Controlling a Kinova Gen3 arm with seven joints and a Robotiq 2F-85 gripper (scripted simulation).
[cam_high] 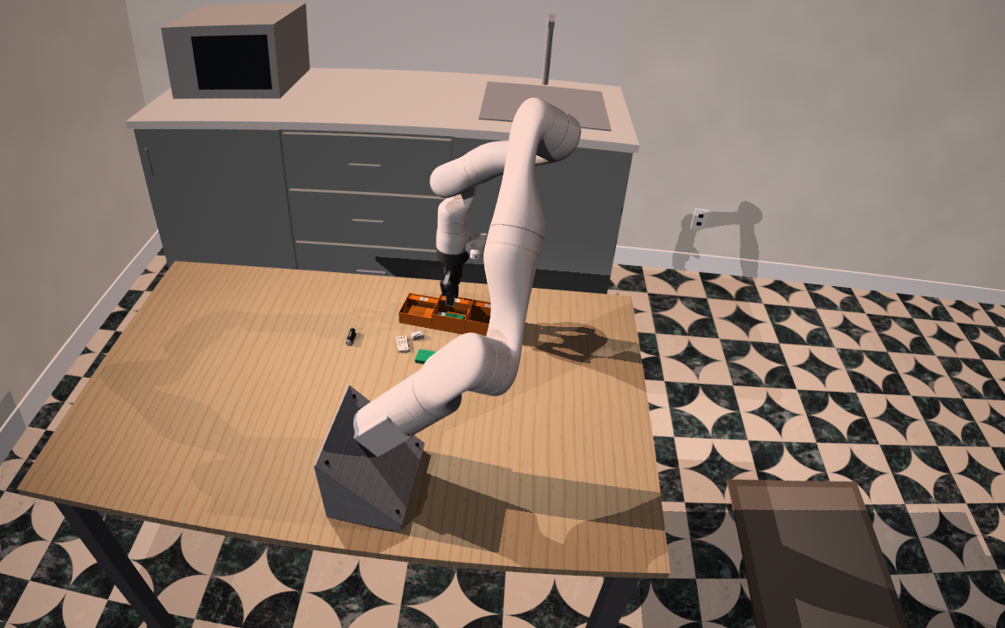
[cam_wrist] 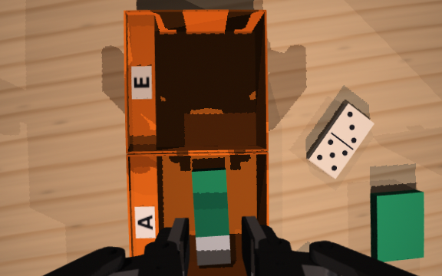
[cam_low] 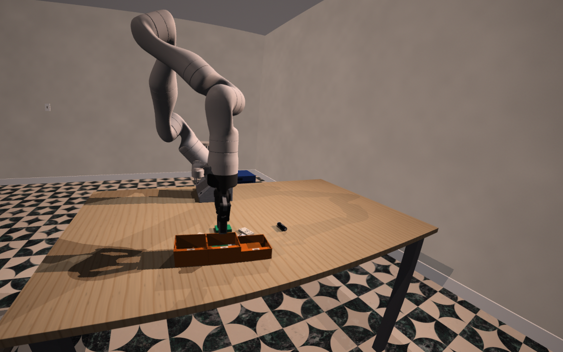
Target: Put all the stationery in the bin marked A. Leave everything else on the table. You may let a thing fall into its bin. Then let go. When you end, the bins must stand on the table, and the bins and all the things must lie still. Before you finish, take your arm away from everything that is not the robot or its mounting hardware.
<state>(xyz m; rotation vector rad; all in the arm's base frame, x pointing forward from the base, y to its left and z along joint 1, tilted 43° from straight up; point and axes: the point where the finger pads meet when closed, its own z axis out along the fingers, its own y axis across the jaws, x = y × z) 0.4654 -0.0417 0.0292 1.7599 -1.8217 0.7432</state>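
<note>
My hand is 140 mm past the green block, 80 mm above it and 30 mm to the right of it. The rest, counted from my hand: orange three-compartment bin: 70 mm below, 10 mm ahead; then white pencil sharpener: 80 mm below, 70 mm to the left, 70 mm behind; then green-and-white eraser: 70 mm below, 10 mm to the left.
</note>
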